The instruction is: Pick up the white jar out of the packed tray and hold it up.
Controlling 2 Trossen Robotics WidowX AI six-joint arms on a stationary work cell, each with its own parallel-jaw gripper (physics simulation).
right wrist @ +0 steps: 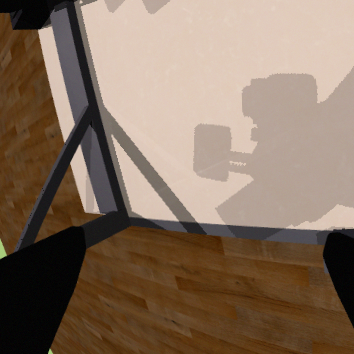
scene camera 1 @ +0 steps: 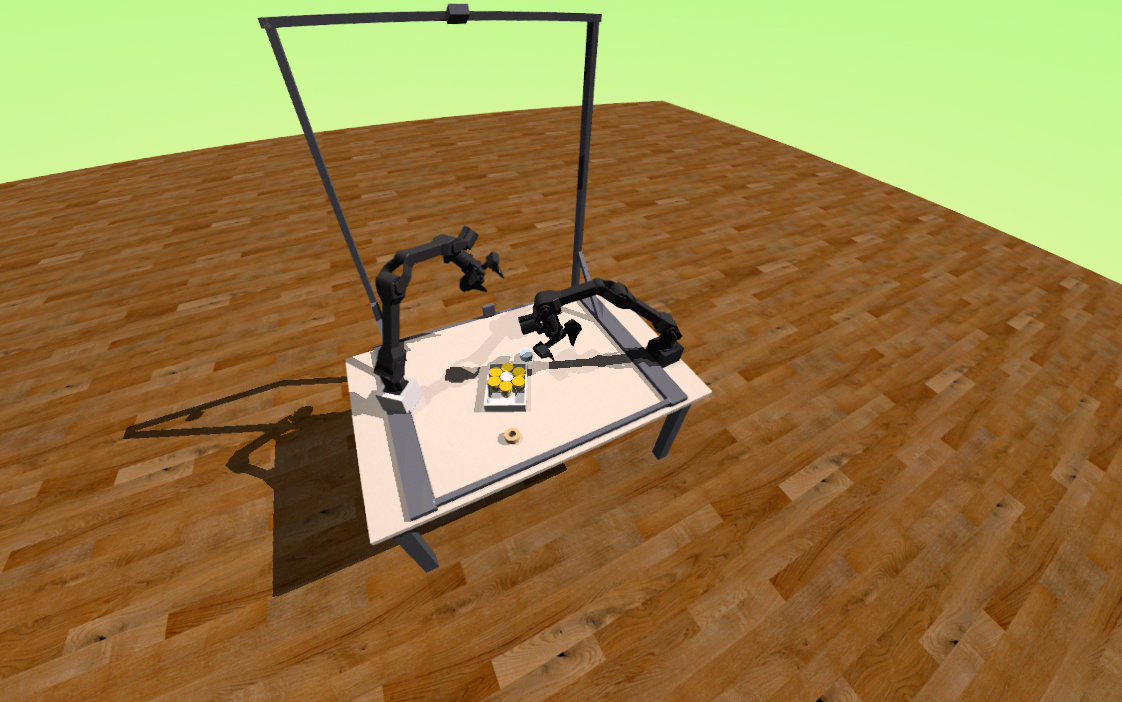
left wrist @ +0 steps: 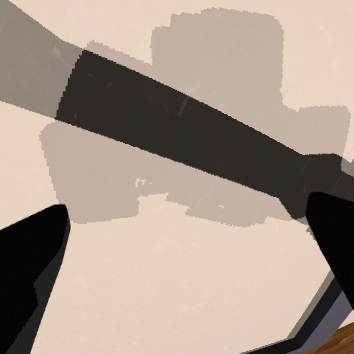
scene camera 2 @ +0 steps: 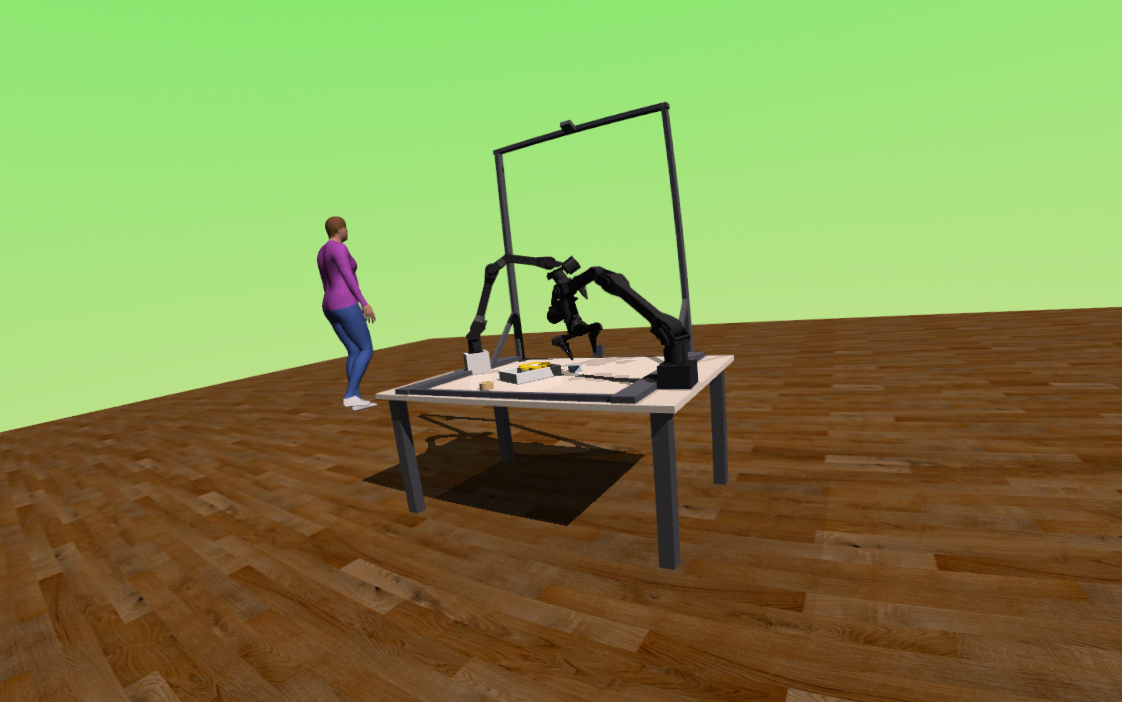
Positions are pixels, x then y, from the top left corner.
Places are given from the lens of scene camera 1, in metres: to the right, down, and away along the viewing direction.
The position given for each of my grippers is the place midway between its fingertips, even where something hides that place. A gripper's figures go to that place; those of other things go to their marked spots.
my left gripper (scene camera 1: 563, 353): 0.01, 0.01, 1.38
my right gripper (scene camera 1: 495, 284): -0.25, -0.25, 1.39
